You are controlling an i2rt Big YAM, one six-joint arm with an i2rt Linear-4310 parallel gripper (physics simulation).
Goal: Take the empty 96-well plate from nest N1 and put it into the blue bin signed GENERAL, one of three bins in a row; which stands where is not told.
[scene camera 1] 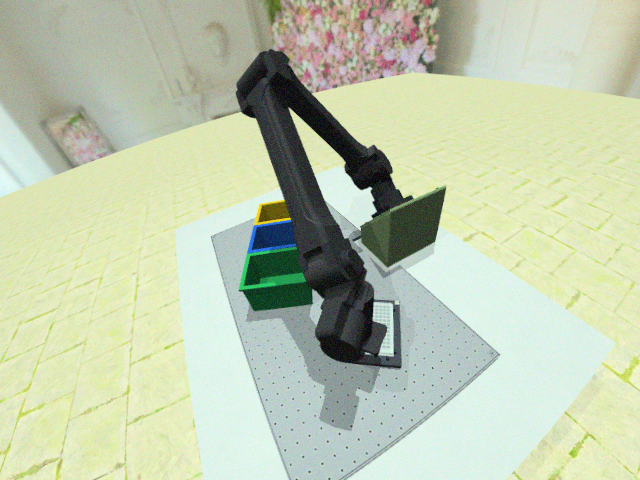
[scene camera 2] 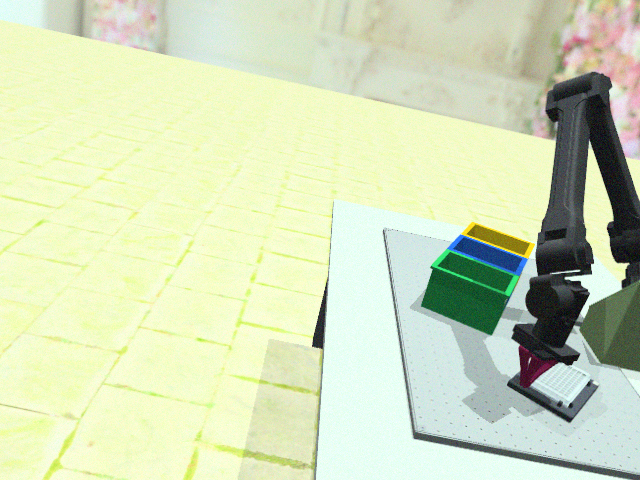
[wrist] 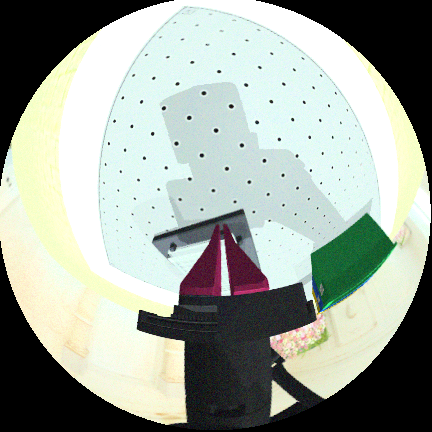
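Seen in the pictures: gripper, between the fingertips: (scene camera 2: 523, 386) (wrist: 221, 227); arm's base, origin of its link: (scene camera 1: 392, 210).
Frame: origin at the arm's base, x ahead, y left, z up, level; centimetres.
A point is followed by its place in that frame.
Observation:
The white 96-well plate (scene camera 1: 383, 325) (scene camera 2: 563, 383) {z -8.5, x 23.6, y 25.2 cm} (wrist: 186, 261) {z -8.9, x 24.7, y 27.8 cm} sits in the dark nest (scene camera 1: 397, 335) {z -10.1, x 20.4, y 27.1 cm} (scene camera 2: 546, 404) {z -10.4, x 27.7, y 30.1 cm} on the perforated board. My gripper (scene camera 2: 525, 385) {z -9.9, x 31.0, y 26.6 cm} (wrist: 221, 227) {z -9.9, x 31.0, y 26.6 cm} is shut, its magenta fingertips together with nothing seen between them. It points down over the nest's end nearer the bins in scene camera 2, with the tips low beside or over the plate's edge; whether they touch it I cannot tell. In scene camera 1 the arm hides the fingers. The blue bin (scene camera 1: 273, 237) {z -6.3, x 32.8, y -18.6 cm} (scene camera 2: 488, 255) {z -3.6, x 30.1, y -17.3 cm} stands in the middle of the row. No bin sign is legible.
The green bin (scene camera 1: 279, 297) {z -6.6, x 39.5, y 4.9 cm} (scene camera 2: 460, 302) {z -6.8, x 40.0, y 4.7 cm} (wrist: 350, 260) {z -5.5, x 38.0, y 5.6 cm} is the one nearest the nest; the yellow bin (scene camera 1: 273, 211) {z -4.7, x 28.2, y -30.7 cm} (scene camera 2: 498, 238) {z -2.9, x 25.0, y -29.2 cm} is at the row's far end. An olive panel (scene camera 1: 413, 227) {z -1.5, x -0.6, y 8.2 cm} (scene camera 2: 615, 330) {z -4.4, x 7.9, y 7.6 cm} stands upright by the arm's base, across from the bins.

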